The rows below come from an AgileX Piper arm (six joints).
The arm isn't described. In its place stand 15 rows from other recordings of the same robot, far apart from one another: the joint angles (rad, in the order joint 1, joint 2, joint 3, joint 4, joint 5, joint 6), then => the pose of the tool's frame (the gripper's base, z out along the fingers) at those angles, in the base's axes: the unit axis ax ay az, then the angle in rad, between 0 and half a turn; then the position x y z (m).
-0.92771 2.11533 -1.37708 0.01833 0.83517 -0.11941 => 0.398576 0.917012 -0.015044 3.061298 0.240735 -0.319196 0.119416
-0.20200 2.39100 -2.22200 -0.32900 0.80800 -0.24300 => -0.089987 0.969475 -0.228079 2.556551 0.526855 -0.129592 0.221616
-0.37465 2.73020 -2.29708 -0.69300 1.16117 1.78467 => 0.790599 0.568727 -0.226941 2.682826 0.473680 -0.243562 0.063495
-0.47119 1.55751 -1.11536 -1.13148 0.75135 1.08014 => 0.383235 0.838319 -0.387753 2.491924 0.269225 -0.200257 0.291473
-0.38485 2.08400 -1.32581 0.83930 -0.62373 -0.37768 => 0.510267 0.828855 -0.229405 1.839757 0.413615 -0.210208 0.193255
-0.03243 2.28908 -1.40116 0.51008 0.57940 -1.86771 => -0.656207 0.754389 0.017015 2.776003 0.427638 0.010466 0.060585
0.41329 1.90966 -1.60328 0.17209 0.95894 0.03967 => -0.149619 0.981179 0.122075 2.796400 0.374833 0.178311 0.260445
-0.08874 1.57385 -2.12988 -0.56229 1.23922 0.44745 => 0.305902 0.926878 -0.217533 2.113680 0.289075 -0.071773 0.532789
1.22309 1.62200 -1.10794 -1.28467 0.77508 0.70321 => -0.611904 0.769562 -0.182617 2.125206 0.174004 0.300816 0.275980
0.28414 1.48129 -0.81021 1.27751 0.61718 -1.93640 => -0.574580 0.793646 0.199958 2.285432 0.262387 0.129150 0.234223
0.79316 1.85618 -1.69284 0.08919 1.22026 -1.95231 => -0.977794 0.205956 -0.038747 2.864340 0.270259 0.285338 0.298699
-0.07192 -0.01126 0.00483 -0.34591 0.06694 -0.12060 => -0.177142 0.945298 -0.273920 1.618813 0.055419 -0.006062 0.206554
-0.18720 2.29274 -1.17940 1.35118 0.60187 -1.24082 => 0.063322 0.958827 0.276843 2.728151 0.396076 -0.023844 0.036381
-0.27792 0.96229 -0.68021 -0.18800 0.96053 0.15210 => 0.175449 0.979281 -0.101126 2.739980 0.147623 -0.056611 0.267826
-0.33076 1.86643 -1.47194 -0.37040 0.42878 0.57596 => 0.311521 0.945304 -0.096717 2.291656 0.405166 -0.153604 0.268359
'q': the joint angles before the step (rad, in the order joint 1, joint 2, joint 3, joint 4, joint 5, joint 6). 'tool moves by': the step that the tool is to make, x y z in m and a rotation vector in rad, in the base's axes. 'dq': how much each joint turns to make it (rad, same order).
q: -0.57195, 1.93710, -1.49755, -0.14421, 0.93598, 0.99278
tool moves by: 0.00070, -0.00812, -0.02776, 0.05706, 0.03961, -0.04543
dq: -0.01980, 0.06609, 0.00227, 0.02304, -0.00202, 0.01787
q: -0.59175, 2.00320, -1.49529, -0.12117, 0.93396, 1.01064
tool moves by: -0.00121, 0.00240, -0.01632, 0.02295, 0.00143, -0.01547
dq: -0.00001, 0.01692, 0.03947, 0.01483, -0.04144, 0.01362
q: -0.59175, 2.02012, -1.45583, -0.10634, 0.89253, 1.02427
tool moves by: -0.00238, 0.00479, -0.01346, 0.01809, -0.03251, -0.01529
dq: -0.00001, -0.00001, 0.05907, 0.03285, -0.07588, 0.00545
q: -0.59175, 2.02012, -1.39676, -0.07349, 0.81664, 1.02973
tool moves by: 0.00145, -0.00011, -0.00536, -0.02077, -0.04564, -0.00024
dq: -0.00001, 0.00032, 0.02791, 0.00572, -0.07779, 0.00199
